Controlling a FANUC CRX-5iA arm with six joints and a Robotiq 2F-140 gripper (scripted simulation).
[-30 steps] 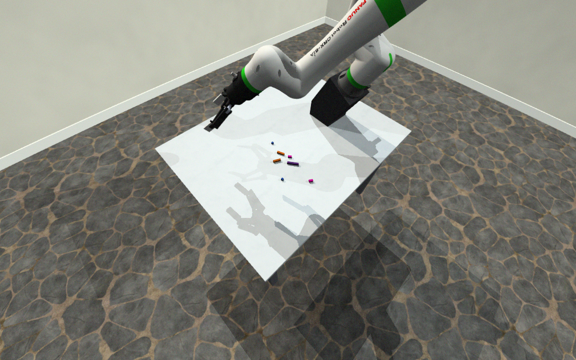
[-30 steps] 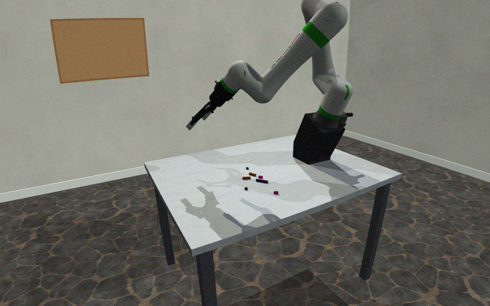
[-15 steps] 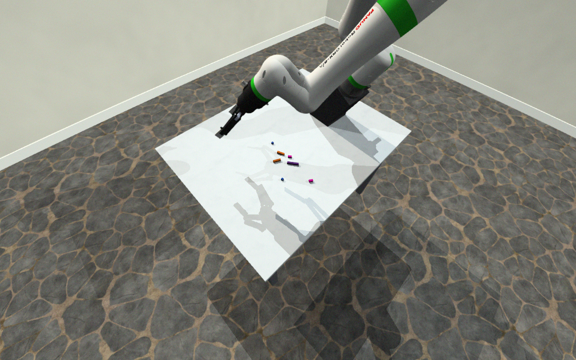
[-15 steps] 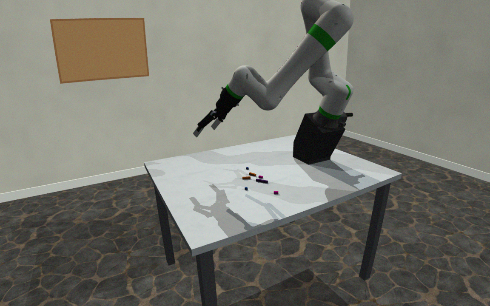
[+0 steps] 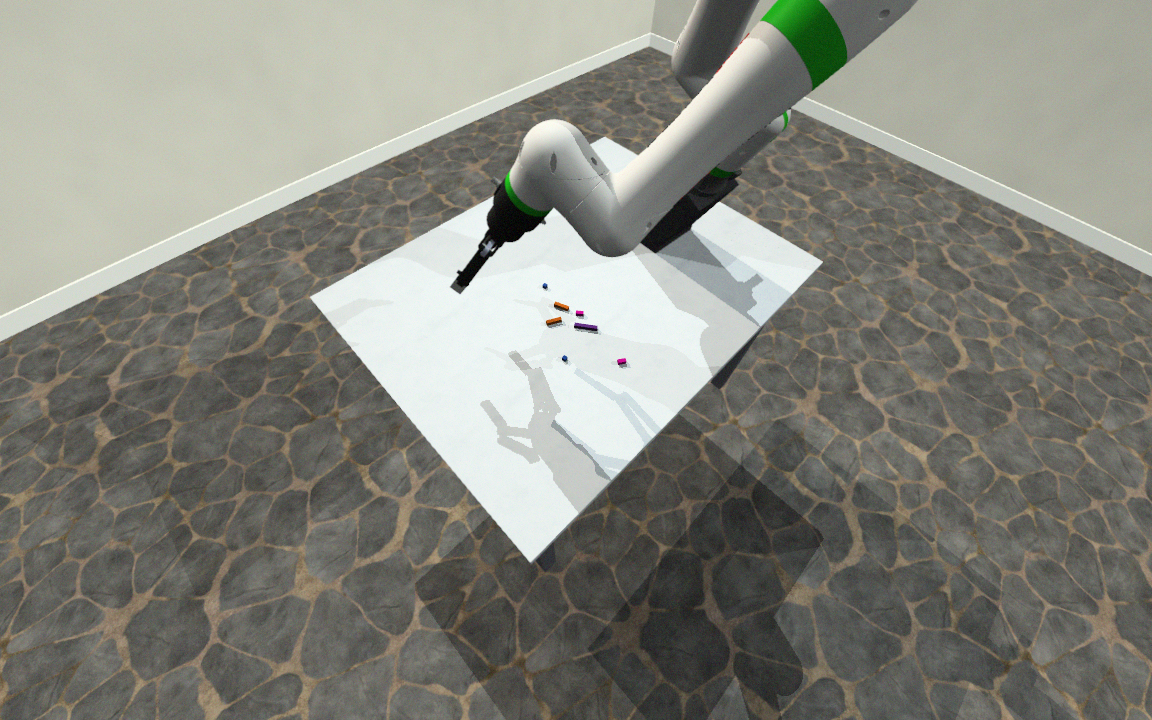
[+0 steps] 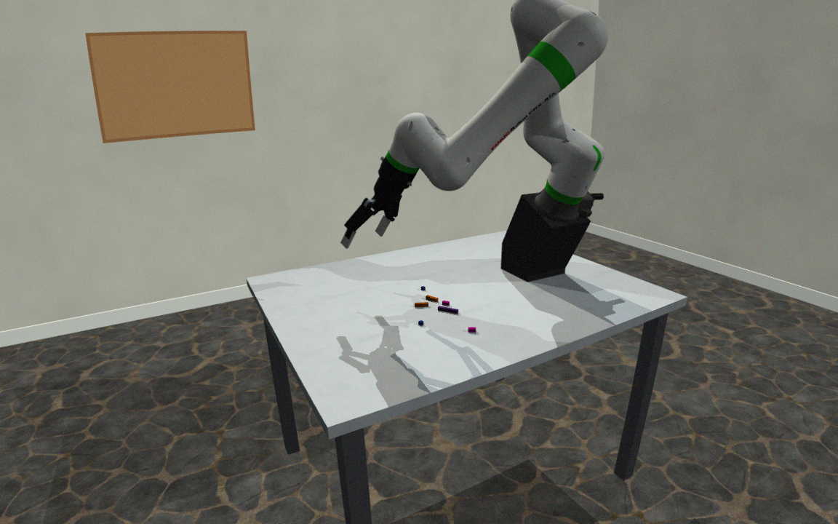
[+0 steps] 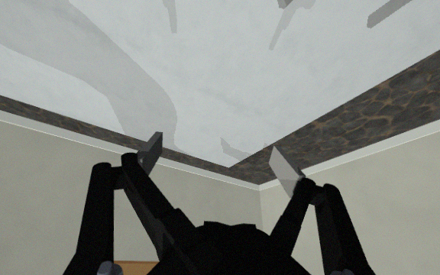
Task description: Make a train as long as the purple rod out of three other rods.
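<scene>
Now: hand 19 cm past the purple rod, 17 cm to the right of it and 20 cm above it.
</scene>
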